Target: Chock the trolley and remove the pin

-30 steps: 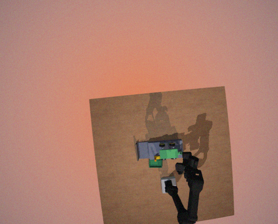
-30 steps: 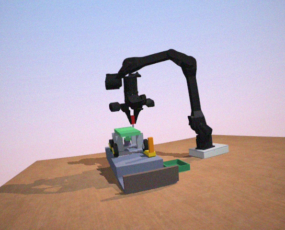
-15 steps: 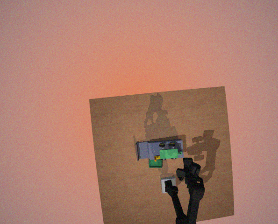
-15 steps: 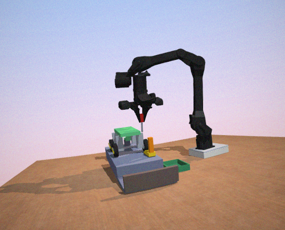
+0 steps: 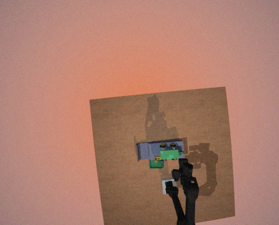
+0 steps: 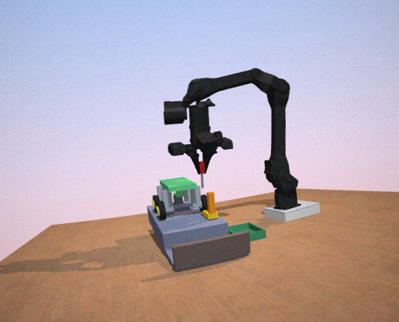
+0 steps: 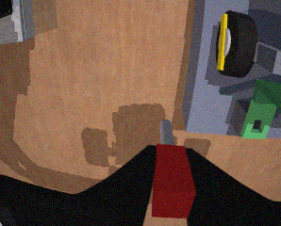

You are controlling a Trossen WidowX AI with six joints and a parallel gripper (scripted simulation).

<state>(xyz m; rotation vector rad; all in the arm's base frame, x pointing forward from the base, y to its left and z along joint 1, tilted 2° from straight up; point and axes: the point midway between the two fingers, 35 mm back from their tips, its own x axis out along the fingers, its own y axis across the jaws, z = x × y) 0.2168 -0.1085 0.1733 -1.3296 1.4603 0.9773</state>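
The yellow chock is 17 cm to the left of my gripper tip, 8 cm below it and 6 cm ahead of it. From my gripper tip the other things lie so: grey ramp 12 cm below, 11 cm ahead, 8 cm to the left; then trolley 11 cm ahead, 8 cm to the left, 5 cm below; then stop pin right at my gripper tip.
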